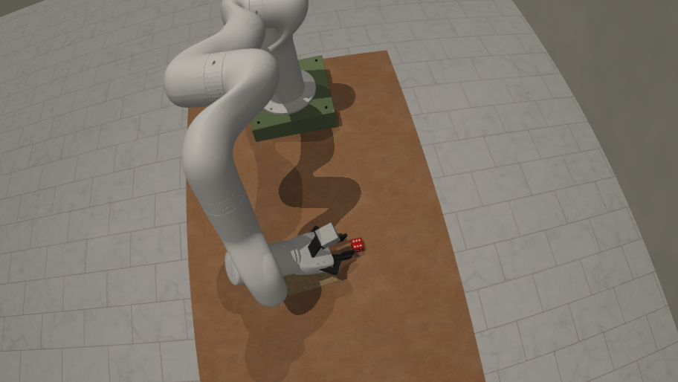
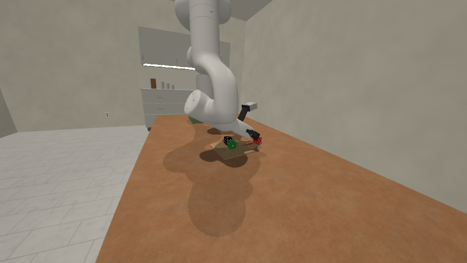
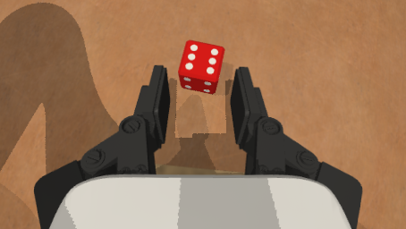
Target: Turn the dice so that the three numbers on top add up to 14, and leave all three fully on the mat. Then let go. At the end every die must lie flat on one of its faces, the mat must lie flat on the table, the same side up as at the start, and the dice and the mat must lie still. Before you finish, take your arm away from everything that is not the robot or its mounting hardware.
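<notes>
The red die is 4 cm to the left of my hand and 3 cm below it. From my hand the other things lie so: black die (4 cm behind, 10 cm to the right, 3 cm below); then green die (1 cm ahead, 11 cm to the right, 3 cm below); then tan square mat (1 cm ahead, 11 cm to the right, 5 cm below).
</notes>
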